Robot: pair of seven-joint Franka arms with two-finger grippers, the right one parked.
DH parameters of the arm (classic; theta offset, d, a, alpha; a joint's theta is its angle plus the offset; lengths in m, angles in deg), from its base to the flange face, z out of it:
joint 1: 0 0.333 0 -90
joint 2: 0 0 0 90
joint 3: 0 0.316 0.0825 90
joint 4: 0 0 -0.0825 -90
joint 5: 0 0.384 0 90
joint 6: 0 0 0.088 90
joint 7: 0 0.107 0 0
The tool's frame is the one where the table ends.
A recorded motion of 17 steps. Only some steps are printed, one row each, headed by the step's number.
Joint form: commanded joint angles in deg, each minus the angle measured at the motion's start. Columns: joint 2, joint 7, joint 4, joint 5, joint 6, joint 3, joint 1.
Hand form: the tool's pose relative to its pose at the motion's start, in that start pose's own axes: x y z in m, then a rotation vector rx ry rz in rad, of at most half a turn. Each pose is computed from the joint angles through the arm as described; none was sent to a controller.
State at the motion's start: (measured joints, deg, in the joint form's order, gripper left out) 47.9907 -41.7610 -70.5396 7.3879 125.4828 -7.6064 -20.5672
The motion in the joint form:
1: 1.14 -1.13 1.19 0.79 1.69 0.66 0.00
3: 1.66 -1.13 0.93 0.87 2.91 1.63 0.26
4: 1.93 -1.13 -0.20 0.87 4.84 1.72 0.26
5: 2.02 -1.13 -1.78 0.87 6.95 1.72 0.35
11: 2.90 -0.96 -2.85 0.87 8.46 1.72 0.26
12: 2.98 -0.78 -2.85 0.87 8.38 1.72 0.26
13: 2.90 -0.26 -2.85 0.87 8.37 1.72 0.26
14: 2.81 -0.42 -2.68 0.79 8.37 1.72 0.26
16: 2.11 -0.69 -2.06 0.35 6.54 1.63 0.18
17: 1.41 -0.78 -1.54 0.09 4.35 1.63 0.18
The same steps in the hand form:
1: 0.0088 -0.0025 0.0037 -0.0052 0.0344 -0.0201
3: 0.0159 -0.0127 0.0114 0.0016 0.0480 -0.0319
4: 0.0135 -0.0140 0.0208 -0.0054 0.0542 -0.0303
5: 0.0100 -0.0163 0.0307 -0.0126 0.0584 -0.0286
11: 0.0041 -0.0177 0.0479 -0.0108 0.0501 -0.0219
12: 0.0037 -0.0180 0.0491 -0.0090 0.0479 -0.0188
13: 0.0040 -0.0178 0.0480 -0.0094 0.0490 -0.0097
14: 0.0050 -0.0172 0.0456 -0.0129 0.0520 -0.0137
16: 0.0060 -0.0149 0.0346 -0.0105 0.0424 -0.0228
17: 0.0071 -0.0150 0.0250 0.0002 0.0290 -0.0285

